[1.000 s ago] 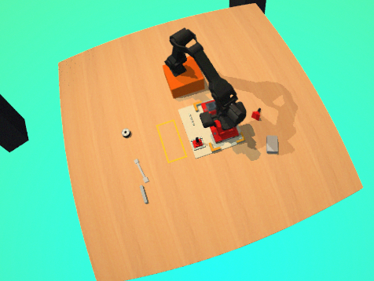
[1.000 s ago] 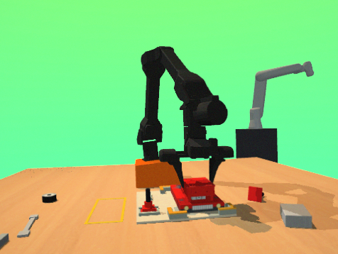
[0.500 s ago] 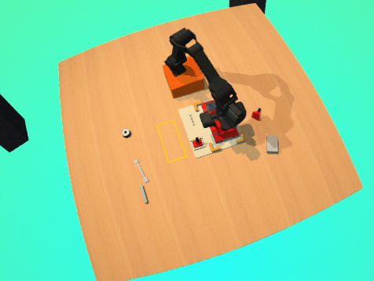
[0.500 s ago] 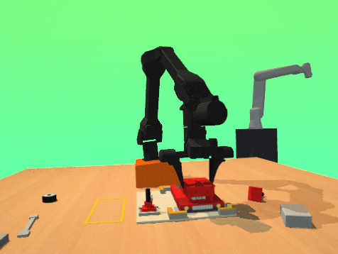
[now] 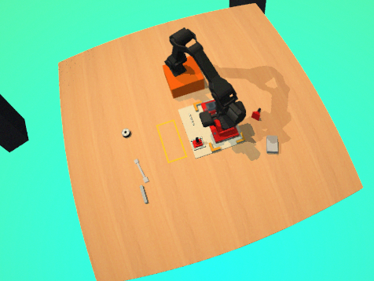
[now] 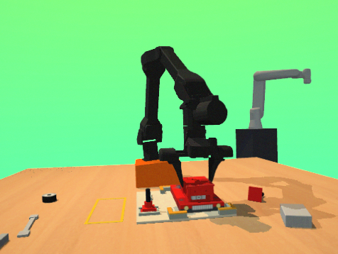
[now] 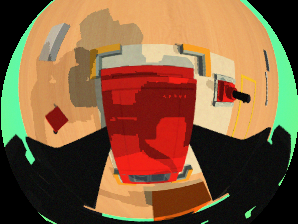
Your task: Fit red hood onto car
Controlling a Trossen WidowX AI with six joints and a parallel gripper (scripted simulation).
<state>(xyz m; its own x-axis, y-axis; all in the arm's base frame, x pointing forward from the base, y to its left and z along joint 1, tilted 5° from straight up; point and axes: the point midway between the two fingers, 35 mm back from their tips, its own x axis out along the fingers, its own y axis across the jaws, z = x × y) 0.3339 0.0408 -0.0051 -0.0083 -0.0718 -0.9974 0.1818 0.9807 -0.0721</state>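
The red hood lies right at my gripper tip. Also, from my gripper tip: black wheel: 390 mm to the right, 190 mm behind, 40 mm below; then grey engine block: 30 mm below, 10 mm to the left.
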